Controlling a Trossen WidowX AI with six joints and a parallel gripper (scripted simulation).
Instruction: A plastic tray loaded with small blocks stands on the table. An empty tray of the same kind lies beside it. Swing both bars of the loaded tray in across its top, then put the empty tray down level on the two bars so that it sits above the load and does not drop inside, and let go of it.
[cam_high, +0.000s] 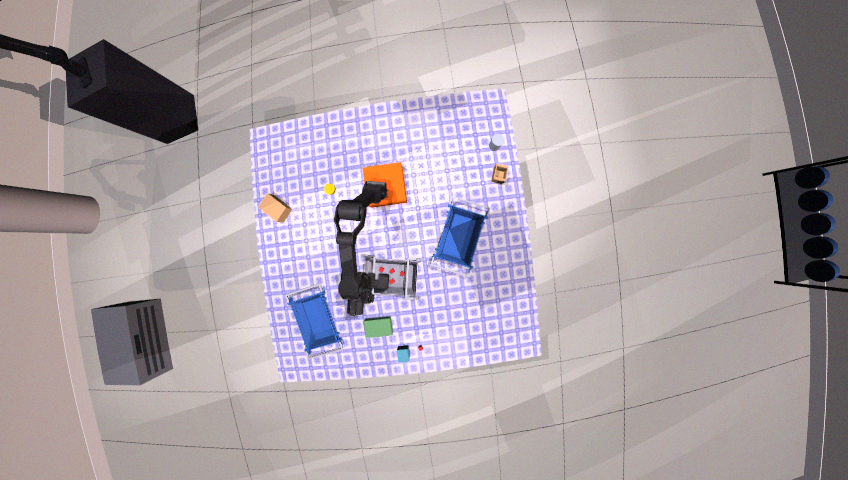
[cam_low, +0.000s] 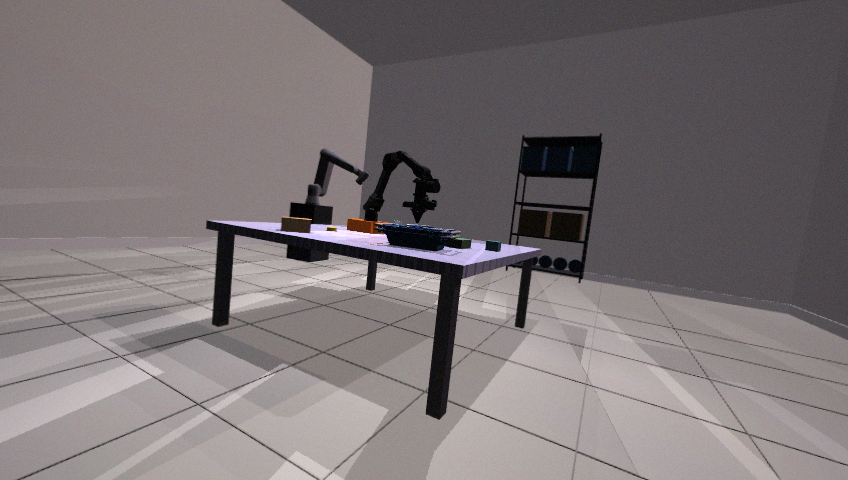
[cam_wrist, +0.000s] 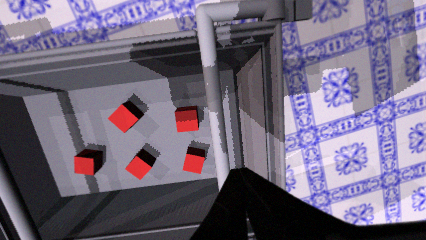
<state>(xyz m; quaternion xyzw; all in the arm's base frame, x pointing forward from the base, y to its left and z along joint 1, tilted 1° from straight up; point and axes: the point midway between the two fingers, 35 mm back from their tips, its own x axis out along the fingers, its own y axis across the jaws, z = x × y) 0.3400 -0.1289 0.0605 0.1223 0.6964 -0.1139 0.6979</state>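
My gripper tip is 6 cm past the blue tray, 42 cm to the right of it and 5 cm above it. Also, from my gripper tip: yellow disc (43 cm behind, 10 cm to the right, 8 cm below); then teal block (39 cm ahead, 3 cm to the left, 7 cm below); then green block (24 cm ahead, 5 cm to the right, 7 cm below).
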